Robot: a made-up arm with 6 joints. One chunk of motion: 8 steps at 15 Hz.
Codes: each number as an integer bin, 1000 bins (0 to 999) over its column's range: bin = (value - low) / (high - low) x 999, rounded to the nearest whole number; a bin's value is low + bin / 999 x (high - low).
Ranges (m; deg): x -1.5..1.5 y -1.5..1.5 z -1.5..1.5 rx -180..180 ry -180..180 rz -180..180
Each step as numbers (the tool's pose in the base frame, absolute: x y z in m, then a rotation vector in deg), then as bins.
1 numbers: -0.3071 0.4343 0.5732 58.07 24.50 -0.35
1 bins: 397 644 690 661 567 499
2 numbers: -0.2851 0.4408 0.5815 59.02 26.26 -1.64
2 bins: 405 646 693 663 572 495
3 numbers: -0.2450 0.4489 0.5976 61.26 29.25 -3.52
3 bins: 418 649 699 669 581 490
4 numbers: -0.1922 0.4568 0.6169 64.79 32.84 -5.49
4 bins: 435 652 705 679 591 484
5 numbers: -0.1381 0.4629 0.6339 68.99 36.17 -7.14
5 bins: 454 654 711 691 600 480
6 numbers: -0.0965 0.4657 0.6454 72.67 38.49 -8.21
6 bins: 467 655 714 701 606 477
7 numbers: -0.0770 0.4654 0.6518 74.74 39.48 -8.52
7 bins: 474 654 717 707 609 476
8 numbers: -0.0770 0.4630 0.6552 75.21 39.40 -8.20
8 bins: 474 654 718 708 609 477
